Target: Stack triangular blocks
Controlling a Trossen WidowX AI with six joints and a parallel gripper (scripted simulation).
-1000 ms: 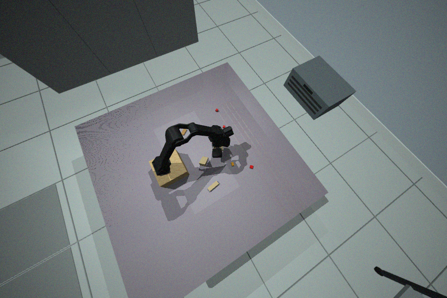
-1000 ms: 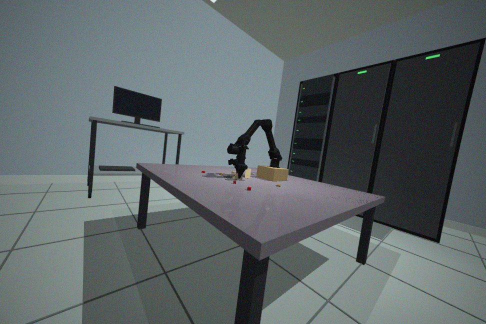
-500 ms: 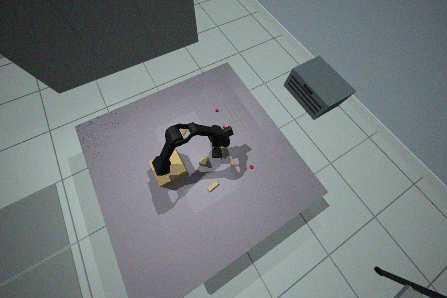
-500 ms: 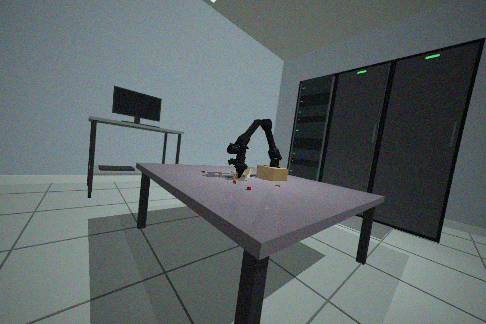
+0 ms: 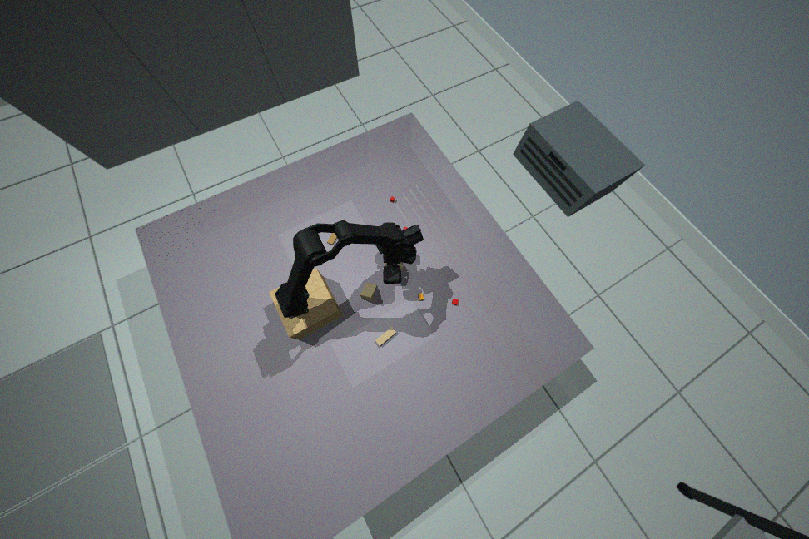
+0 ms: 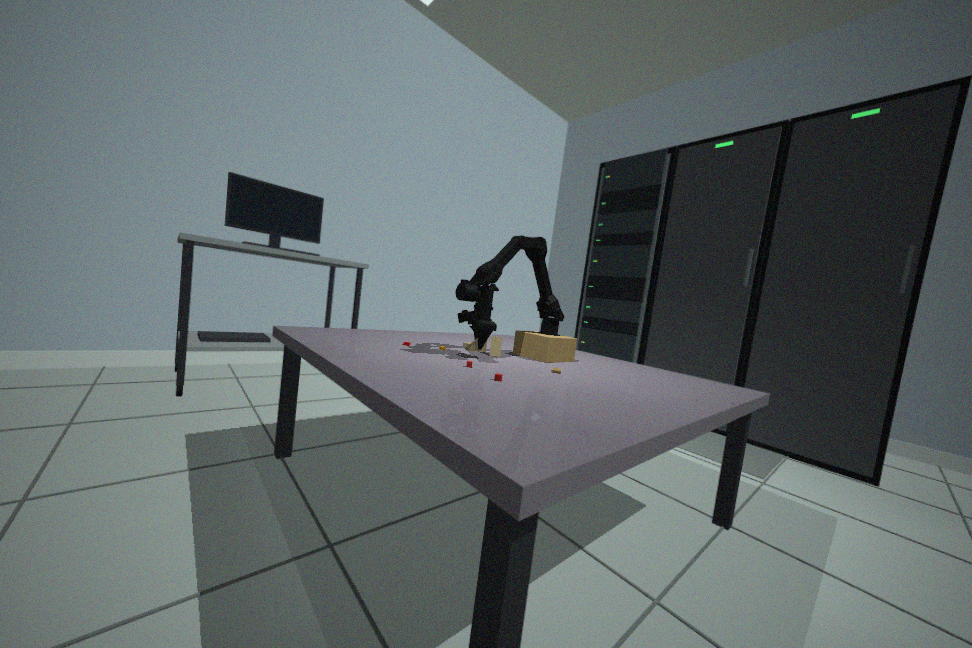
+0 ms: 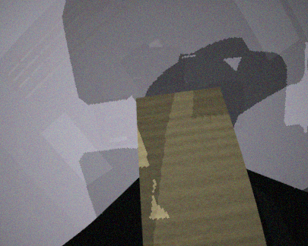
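Now: gripper tip 1 cm past the tan triangular block and 1 cm below it. From my gripper tip the other things lie so: tan wooden triangular block 12 cm behind, 8 cm to the right, 2 cm below; orange cube 7 cm ahead, 15 cm to the right, 3 cm below; thin tan bar 11 cm behind, 24 cm to the right, 3 cm below.
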